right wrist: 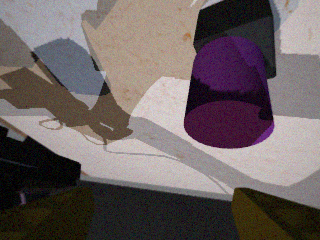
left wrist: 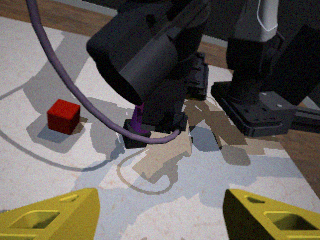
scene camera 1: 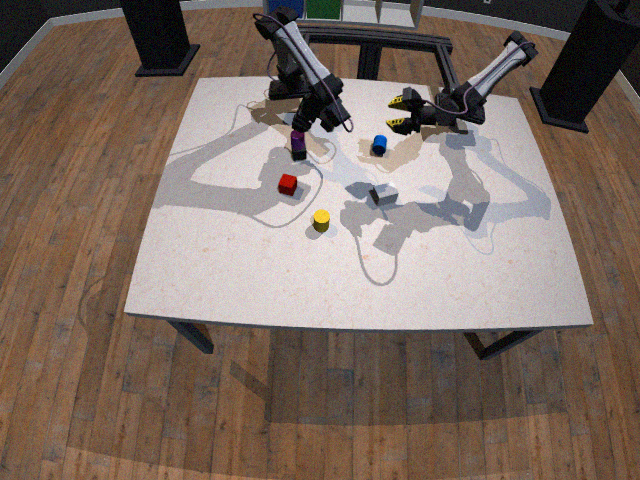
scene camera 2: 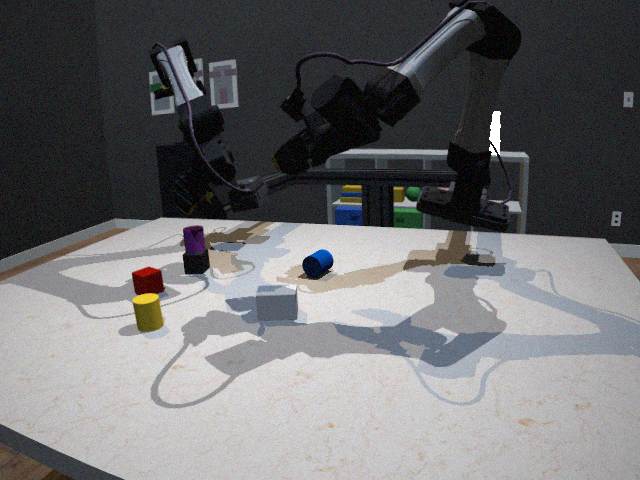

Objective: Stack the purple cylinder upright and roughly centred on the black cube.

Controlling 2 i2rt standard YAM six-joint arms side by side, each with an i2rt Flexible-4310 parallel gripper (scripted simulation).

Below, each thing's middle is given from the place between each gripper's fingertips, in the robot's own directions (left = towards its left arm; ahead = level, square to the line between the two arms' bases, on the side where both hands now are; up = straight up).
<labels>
The purple cylinder (right wrist: 228, 106) lies 8 cm below my right hand, 3 cm ahead of it and 1 cm to the right of it. The rest, counted from my right hand: yellow cylinder (scene camera 2: 147, 309): 31 cm ahead, 12 cm below, 11 cm to the left; then red cube (scene camera 2: 147, 280): 19 cm ahead, 13 cm below, 1 cm to the right; then white block (scene camera 2: 274, 302): 30 cm to the left, 18 cm ahead, 13 cm below.
I see my left gripper (scene camera 2: 281, 156) 11 cm short of the white block, 3 cm to the right of it and 25 cm above it. Also, from my left hand: purple cylinder (5 cm behind, 28 cm to the right, 20 cm below); then yellow cylinder (24 cm ahead, 17 cm to the right, 25 cm below); then red cube (11 cm ahead, 29 cm to the right, 25 cm below).
</labels>
